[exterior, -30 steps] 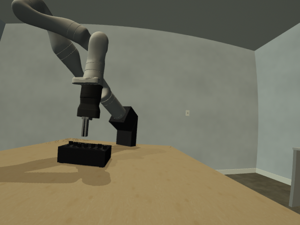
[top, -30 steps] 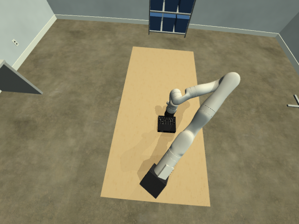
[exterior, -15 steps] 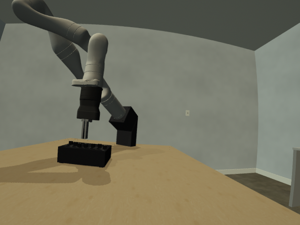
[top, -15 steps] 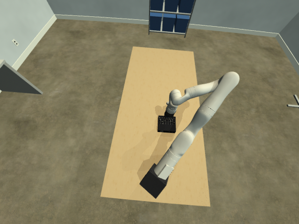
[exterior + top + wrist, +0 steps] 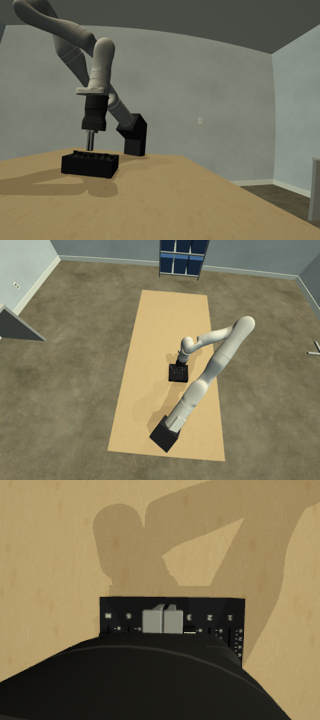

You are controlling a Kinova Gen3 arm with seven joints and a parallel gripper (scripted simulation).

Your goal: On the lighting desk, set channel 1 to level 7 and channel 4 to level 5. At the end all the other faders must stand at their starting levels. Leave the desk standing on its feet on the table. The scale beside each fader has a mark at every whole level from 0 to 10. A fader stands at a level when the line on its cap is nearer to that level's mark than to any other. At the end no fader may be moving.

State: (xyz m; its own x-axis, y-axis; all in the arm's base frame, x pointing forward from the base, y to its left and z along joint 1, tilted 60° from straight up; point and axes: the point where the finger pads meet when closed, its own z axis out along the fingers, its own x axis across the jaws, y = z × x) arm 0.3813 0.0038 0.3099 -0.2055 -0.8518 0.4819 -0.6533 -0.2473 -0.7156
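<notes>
Now: the channel 4 fader cap 2 cm behind my hand, 1 cm to the left of it and 3 cm below it. From my hand the other things lie so: channel 1 fader cap (7 cm behind, 5 cm to the right, 3 cm below).
</notes>
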